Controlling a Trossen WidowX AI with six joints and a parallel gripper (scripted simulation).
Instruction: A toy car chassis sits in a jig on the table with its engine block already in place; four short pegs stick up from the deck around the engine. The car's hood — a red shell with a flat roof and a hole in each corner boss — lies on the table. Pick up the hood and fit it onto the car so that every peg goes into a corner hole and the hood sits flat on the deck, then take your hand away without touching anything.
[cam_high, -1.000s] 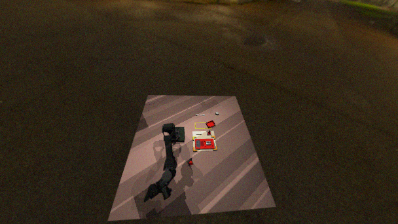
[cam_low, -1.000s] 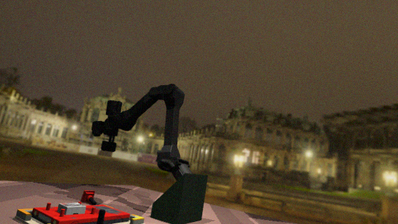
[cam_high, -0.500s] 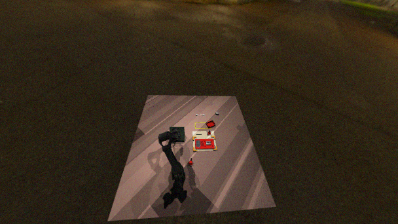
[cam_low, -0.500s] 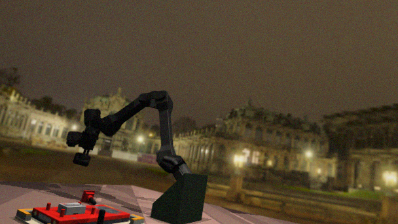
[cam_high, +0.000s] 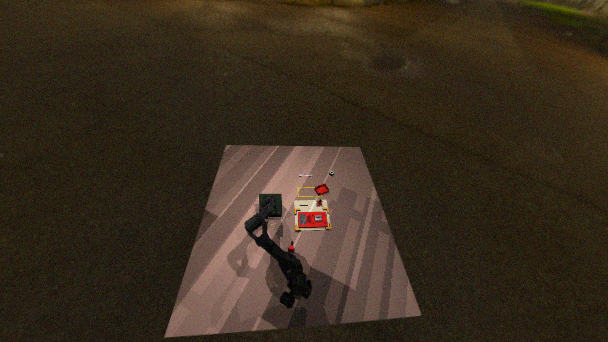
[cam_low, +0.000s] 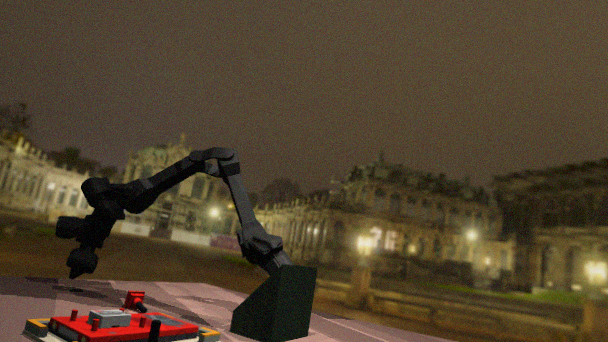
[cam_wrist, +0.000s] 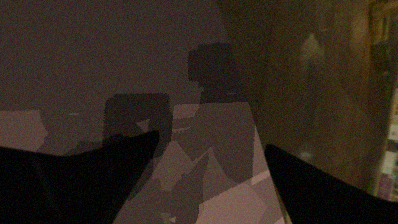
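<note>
My gripper tip is 26 cm short of the red hood, 68 cm to the right of it and 4 cm above it. Also, from my gripper tip: small grey tool: 14 cm ahead, 83 cm to the left, 5 cm below; grey engine block: 20 cm ahead, 44 cm to the left, 3 cm below.
</note>
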